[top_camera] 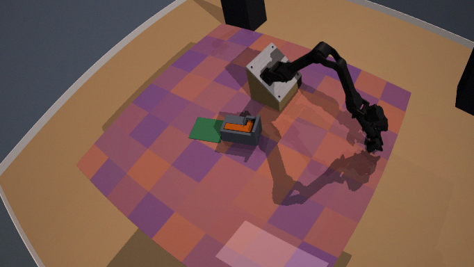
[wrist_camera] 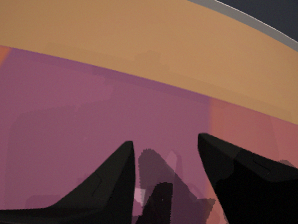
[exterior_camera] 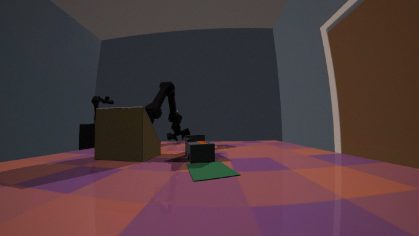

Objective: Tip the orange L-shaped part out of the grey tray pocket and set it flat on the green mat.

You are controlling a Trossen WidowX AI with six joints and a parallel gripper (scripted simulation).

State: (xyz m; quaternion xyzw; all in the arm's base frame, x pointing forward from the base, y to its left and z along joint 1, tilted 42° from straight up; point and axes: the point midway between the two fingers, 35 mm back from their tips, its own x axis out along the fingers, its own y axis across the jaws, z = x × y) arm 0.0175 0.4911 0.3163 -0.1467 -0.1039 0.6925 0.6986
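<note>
Now: gripper tip 22 cm short of the orange L-shaped part, 59 cm to the left of it and 3 cm below it. From my gripper tip the other things lie so: green mat: 27 cm ahead, 74 cm to the right, 3 cm below.
</note>
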